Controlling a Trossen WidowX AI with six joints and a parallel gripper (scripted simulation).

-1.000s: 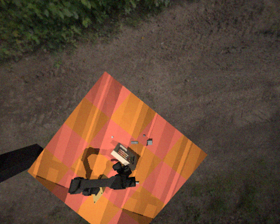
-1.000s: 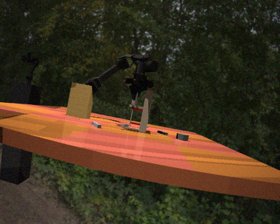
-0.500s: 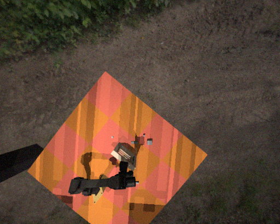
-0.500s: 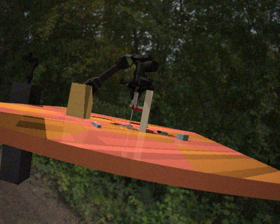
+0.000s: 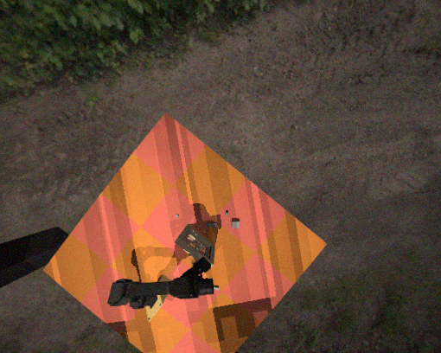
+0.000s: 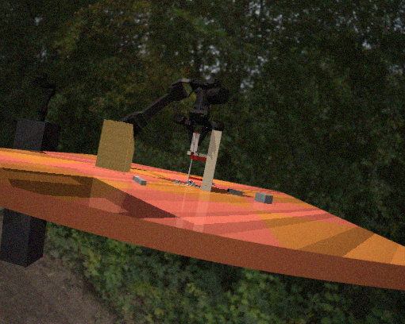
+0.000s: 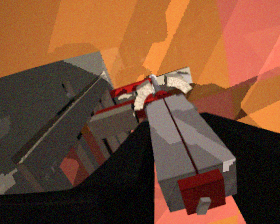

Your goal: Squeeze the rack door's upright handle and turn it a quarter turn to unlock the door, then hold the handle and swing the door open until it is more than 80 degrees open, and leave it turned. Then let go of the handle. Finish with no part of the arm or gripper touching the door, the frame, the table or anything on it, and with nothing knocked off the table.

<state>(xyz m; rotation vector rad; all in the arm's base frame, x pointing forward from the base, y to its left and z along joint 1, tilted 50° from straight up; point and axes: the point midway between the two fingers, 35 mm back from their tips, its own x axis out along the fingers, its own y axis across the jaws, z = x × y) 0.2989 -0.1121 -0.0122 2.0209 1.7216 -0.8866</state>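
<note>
The door handle lies 30 mm below my gripper tip and 10 mm to the left of it.
</note>
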